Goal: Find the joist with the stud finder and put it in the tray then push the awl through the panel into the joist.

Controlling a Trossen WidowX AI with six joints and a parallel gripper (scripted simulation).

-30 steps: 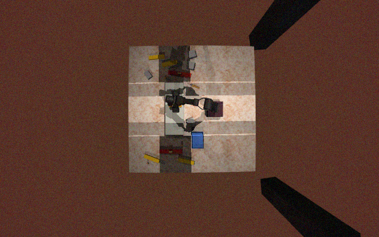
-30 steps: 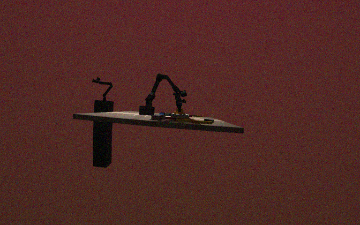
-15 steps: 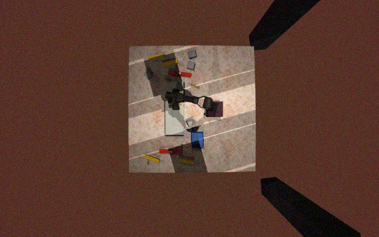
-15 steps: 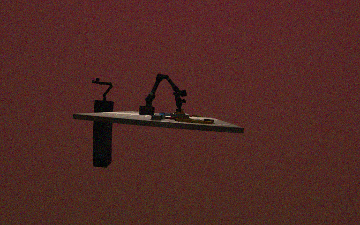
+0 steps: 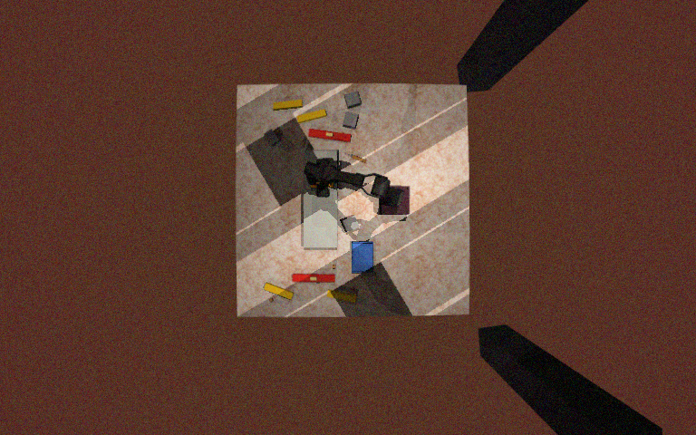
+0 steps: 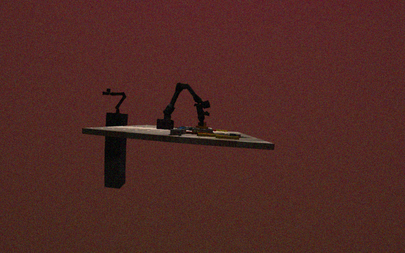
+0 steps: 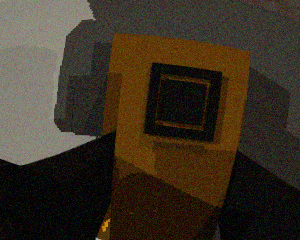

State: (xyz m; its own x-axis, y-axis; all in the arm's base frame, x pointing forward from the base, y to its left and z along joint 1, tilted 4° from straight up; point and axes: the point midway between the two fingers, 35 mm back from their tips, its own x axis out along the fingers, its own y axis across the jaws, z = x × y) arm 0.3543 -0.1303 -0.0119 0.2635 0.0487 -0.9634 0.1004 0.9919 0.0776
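Right now the blue tray is 180 mm behind my gripper tip, 430 mm to the left of it and 50 mm below it. Round my gripper tip: stud finder 10 mm ahead, 20 mm above; awl 190 mm behind, 120 mm to the right, 60 mm below.
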